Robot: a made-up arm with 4 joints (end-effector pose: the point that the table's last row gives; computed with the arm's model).
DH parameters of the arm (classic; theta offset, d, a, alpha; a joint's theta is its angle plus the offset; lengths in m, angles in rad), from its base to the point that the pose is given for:
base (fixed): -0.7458 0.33 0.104 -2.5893
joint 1: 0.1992 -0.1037 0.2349 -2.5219
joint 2: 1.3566 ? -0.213 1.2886
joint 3: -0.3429 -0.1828 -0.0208 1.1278
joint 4: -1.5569 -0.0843 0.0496 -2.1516
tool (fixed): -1.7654 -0.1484 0 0
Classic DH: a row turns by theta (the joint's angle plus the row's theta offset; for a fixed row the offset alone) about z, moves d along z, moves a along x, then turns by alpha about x.
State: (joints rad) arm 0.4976 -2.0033 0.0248 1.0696
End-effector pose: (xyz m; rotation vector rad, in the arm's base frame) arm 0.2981 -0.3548 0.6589 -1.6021 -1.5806 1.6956
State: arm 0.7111 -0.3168 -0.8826 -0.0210
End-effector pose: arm -0.1603 0.0061 0.4707 0.3369 1.5011 -0.2755
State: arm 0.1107 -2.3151 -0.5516 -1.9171
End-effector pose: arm 0.1166 -0.3312 0.6205 1.1600 0.2240 1.0924
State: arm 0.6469 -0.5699 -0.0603 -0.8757
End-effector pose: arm -0.1606 -0.0168 0.4289 0.0913 0.8084 -0.0663
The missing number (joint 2, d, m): 0.1048
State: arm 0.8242 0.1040 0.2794 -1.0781
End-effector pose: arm -0.2442 -0.0657 0.2161 -0.6532 0.4632 -0.1448
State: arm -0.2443 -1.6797 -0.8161 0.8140
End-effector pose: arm 0.1329 -0.0756 0.7872 0.7228 2.1950 -0.6069
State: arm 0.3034 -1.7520 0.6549 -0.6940
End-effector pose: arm 0.1231 -0.0978 0.6746 0.7807 0.9567 -0.8326
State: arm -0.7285 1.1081 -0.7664 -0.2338
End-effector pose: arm 0.3019 -0.5195 0.2656 -1.7198 -0.5400 0.2752
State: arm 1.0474 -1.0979 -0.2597 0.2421
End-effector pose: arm 0.1093 -0.0842 0.6463 1.5024 1.3938 -1.2172
